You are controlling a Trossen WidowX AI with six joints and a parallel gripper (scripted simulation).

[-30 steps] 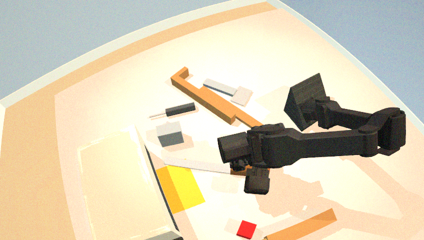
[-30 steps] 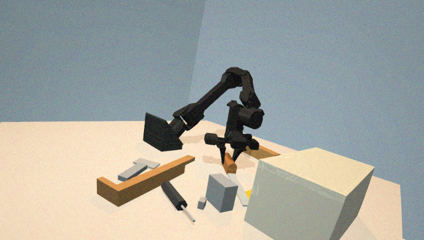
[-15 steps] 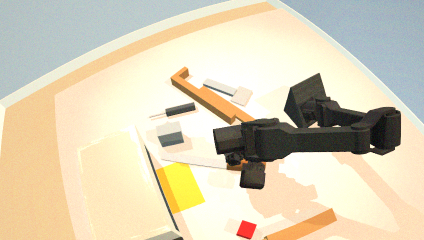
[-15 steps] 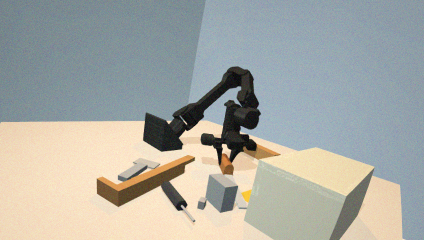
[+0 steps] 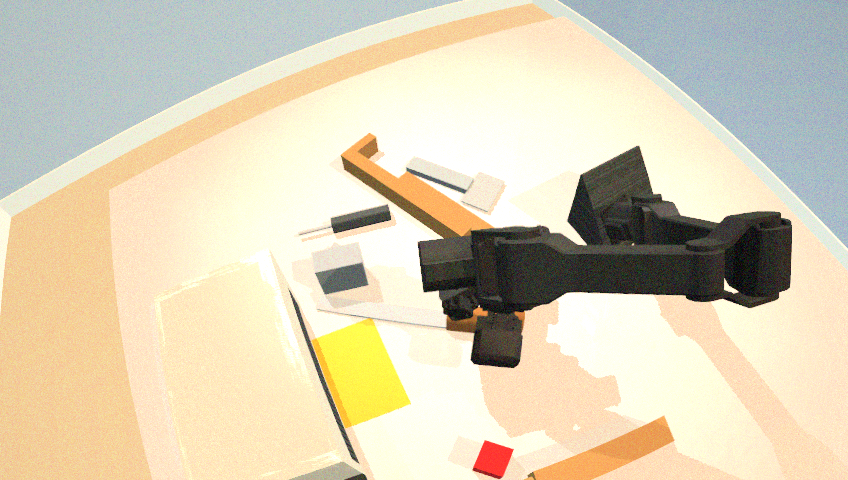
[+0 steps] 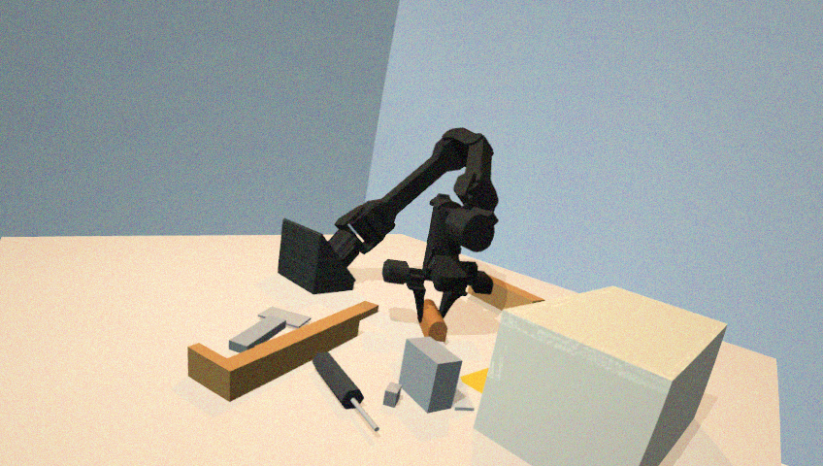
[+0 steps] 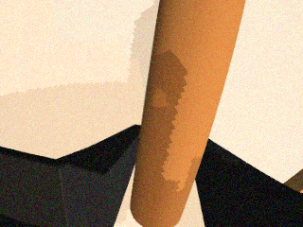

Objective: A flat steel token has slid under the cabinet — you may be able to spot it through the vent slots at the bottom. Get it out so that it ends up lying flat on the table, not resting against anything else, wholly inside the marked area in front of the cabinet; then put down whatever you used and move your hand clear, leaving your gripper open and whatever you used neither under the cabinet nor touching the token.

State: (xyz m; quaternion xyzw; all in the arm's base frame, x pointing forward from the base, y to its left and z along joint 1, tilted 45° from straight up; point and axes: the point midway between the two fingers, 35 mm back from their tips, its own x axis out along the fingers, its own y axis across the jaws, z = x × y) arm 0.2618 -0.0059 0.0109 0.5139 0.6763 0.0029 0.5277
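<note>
Right now my gripper tip is 17 cm to the left of the long orange bar and 8 cm past it. Also, from my gripper tip: red piece: 16 cm to the left, 13 cm ahead, 1 cm above; small grey cube: 25 cm to the right, 13 cm ahead; grey block: 20 cm to the right, 14 cm ahead, 2 cm above.
</note>
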